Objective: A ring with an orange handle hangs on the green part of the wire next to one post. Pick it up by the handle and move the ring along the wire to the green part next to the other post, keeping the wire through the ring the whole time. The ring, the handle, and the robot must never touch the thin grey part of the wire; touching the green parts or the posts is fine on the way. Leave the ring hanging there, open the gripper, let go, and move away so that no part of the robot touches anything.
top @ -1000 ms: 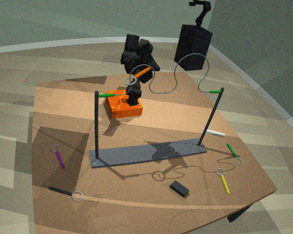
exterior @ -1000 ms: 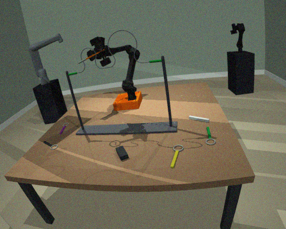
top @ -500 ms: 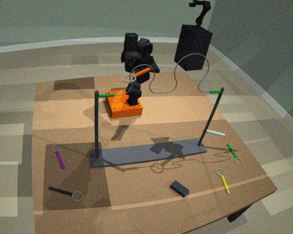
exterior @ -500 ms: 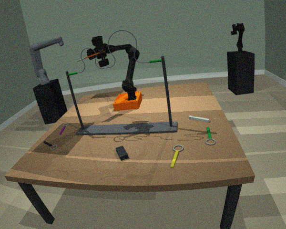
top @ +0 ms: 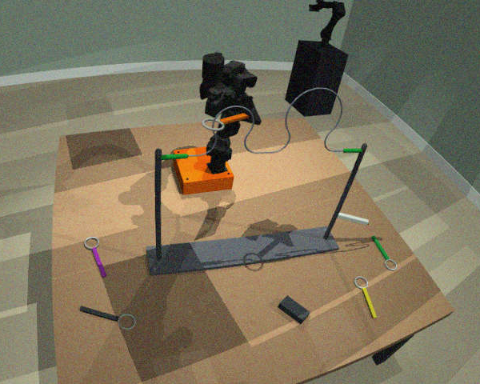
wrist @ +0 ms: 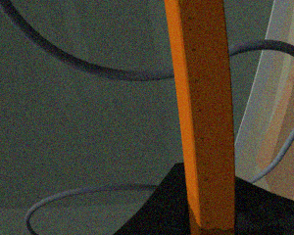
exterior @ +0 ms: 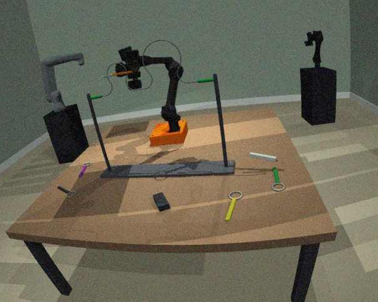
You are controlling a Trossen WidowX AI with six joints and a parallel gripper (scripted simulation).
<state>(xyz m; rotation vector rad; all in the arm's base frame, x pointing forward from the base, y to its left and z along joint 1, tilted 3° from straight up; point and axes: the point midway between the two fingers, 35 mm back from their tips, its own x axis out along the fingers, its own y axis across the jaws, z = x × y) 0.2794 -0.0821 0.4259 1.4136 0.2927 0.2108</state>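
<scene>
The ring with orange handle lies 1 cm behind my gripper tip, 9 cm to the right of it and 1 cm above it. From my gripper tip the other things lie so: yellow-handled ring 35 cm ahead, 32 cm to the left, 47 cm below; then black-handled ring 14 cm ahead, 45 cm to the right, 47 cm below; then dark block 30 cm ahead, 5 cm to the left, 46 cm below.
</scene>
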